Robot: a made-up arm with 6 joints.
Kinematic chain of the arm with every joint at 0, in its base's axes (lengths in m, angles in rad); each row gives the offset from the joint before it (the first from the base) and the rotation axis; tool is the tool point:
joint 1: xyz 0 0 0.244 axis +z
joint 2: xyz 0 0.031 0 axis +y
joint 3: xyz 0 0 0.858 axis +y
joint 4: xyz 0 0 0.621 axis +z
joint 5: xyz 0 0 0 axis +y
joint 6: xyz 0 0 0.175 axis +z
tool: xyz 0 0 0
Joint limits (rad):
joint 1: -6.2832..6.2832
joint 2: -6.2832..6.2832
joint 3: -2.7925..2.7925
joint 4: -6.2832..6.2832
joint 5: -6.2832..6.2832
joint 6: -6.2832..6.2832
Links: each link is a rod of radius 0.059 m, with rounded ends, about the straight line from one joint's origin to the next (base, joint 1, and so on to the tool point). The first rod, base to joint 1, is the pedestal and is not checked.
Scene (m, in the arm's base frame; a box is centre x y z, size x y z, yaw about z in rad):
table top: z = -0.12
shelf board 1: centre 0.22 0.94 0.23 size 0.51 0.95 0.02 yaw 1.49
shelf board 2: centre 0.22 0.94 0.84 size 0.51 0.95 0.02 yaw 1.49
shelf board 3: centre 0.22 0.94 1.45 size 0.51 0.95 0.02 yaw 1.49
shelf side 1: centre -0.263 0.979 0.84 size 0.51 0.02 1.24 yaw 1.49
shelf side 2: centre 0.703 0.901 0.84 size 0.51 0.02 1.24 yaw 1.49
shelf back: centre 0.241 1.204 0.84 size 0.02 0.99 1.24 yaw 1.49
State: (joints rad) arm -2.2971 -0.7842 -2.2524 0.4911 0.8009 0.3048
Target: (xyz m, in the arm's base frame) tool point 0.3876 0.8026 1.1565
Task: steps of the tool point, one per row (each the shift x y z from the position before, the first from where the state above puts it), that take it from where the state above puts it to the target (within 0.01 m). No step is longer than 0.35 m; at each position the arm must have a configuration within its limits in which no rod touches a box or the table.
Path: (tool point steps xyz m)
1: 0.0861 -0.1358 0.2363
2: -0.0092 -0.1828 0.2192
3: 0.0004 0.1557 0.1989
4: -0.0805 0.1099 0.2302
5: -0.1394 0.0281 0.2368
6: -0.0646 0.2938 -0.0892

